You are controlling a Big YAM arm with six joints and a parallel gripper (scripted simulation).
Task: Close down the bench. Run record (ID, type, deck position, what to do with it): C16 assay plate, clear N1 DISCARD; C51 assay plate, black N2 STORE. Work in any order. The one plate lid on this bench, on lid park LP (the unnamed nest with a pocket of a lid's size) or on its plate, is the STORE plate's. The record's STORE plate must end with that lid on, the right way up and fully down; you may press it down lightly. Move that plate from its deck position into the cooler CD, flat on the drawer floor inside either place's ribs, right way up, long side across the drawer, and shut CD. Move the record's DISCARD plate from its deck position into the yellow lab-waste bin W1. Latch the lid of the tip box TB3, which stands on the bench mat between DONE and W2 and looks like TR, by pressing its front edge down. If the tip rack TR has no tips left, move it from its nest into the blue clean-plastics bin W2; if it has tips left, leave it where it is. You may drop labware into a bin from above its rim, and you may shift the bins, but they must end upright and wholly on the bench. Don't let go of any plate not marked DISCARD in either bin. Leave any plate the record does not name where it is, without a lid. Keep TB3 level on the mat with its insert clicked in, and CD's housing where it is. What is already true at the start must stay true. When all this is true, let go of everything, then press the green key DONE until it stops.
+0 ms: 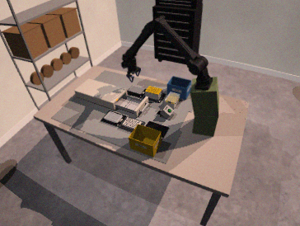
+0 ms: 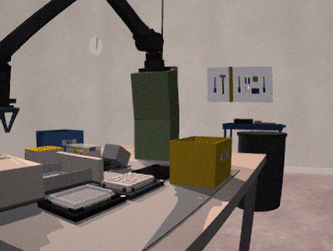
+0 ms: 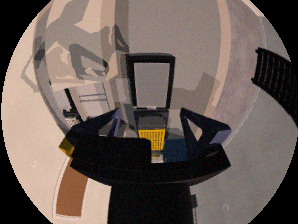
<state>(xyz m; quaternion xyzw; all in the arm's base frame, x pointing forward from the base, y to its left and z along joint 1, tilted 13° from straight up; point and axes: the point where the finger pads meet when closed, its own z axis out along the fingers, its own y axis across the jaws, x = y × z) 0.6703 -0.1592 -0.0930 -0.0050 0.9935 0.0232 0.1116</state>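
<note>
Right now the clear plate lid is 12 cm below my hand. The rest, counted from my hand: black plate (13 cm below); then black nest N2 (14 cm below); then yellow-topped tip rack TR (18 cm behind, 9 cm below, 1 cm to the right).
</note>
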